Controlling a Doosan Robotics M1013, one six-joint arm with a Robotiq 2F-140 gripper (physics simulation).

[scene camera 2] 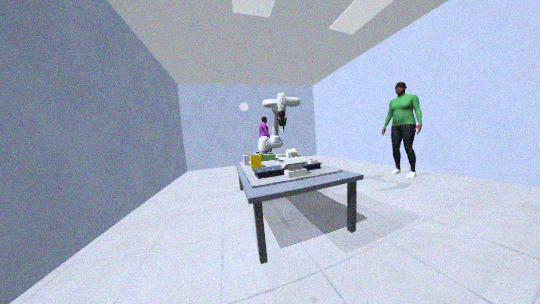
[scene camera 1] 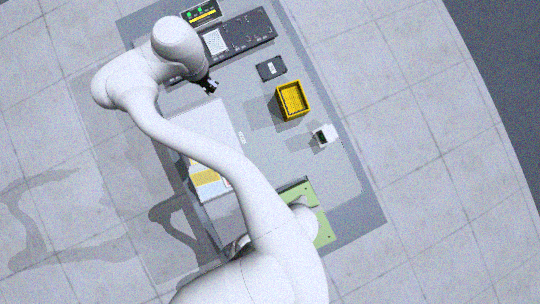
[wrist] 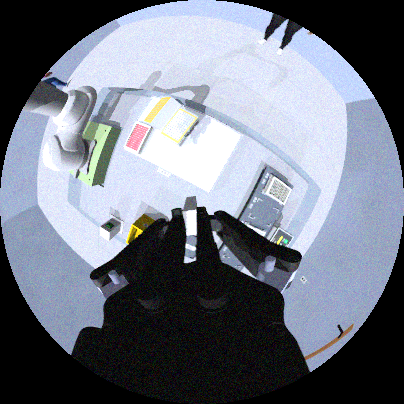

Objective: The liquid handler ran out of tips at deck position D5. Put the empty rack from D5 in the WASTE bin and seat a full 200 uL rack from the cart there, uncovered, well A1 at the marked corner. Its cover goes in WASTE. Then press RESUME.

Labels:
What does my gripper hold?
Nothing.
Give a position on a white cart tray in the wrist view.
At 199, 160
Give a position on a white cart tray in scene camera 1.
211, 119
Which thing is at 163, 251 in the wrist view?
My gripper.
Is my gripper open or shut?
Shut.

